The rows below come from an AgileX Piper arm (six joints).
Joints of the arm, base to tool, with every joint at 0 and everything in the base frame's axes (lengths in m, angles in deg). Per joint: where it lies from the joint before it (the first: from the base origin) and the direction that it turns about. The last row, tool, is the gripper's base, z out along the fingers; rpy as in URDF.
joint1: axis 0 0 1 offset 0.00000 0.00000 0.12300
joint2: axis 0 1 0 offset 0.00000 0.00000 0.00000
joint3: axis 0 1 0 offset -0.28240 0.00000 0.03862
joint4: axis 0.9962 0 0.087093 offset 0.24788 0.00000 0.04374
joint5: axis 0 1 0 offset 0.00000 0.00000 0.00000
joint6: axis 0.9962 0 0.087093 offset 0.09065 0.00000 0.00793
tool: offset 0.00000 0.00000 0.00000 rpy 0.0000 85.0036 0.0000
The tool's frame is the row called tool.
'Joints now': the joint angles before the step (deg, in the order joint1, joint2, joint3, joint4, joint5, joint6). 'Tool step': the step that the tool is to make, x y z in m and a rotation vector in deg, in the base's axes. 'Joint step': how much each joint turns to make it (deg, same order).
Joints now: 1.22 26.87 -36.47 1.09 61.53 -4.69
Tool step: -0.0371 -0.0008 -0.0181 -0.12 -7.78 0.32
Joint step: 0.10 -13.53 5.51 -0.04 0.25 -0.34
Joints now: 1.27 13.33 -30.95 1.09 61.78 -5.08
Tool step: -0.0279 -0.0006 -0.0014 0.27 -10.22 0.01
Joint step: 0.02 -10.56 0.94 0.02 -0.60 0.02
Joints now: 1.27 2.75 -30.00 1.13 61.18 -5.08
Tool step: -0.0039 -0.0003 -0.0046 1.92 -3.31 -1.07
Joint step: 0.03 -2.96 1.47 -0.13 -1.89 2.18
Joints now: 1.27 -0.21 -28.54 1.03 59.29 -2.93
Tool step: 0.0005 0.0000 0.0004 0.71 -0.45 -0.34
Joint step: 0.00 -0.01 0.08 0.00 -0.54 0.77
